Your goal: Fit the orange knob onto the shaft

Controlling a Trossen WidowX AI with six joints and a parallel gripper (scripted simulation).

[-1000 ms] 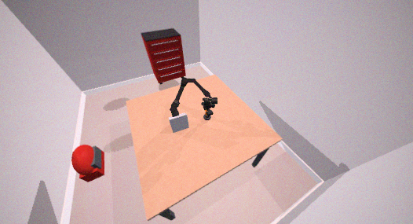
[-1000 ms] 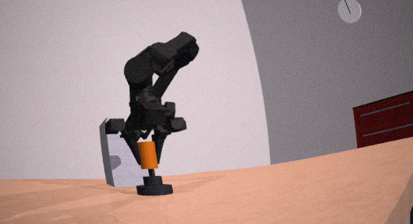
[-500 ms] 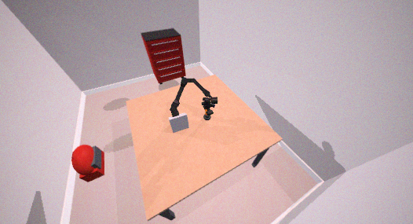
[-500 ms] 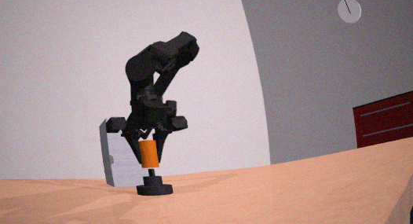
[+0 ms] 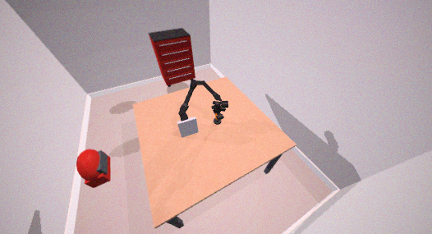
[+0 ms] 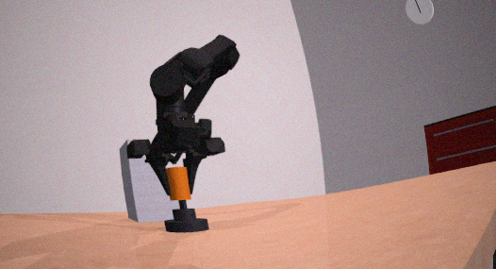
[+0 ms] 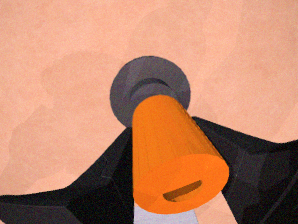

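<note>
The dark pedestal is 40 mm below my gripper tip. The rest, counted from my gripper tip: orange knob 20 mm above.
</note>
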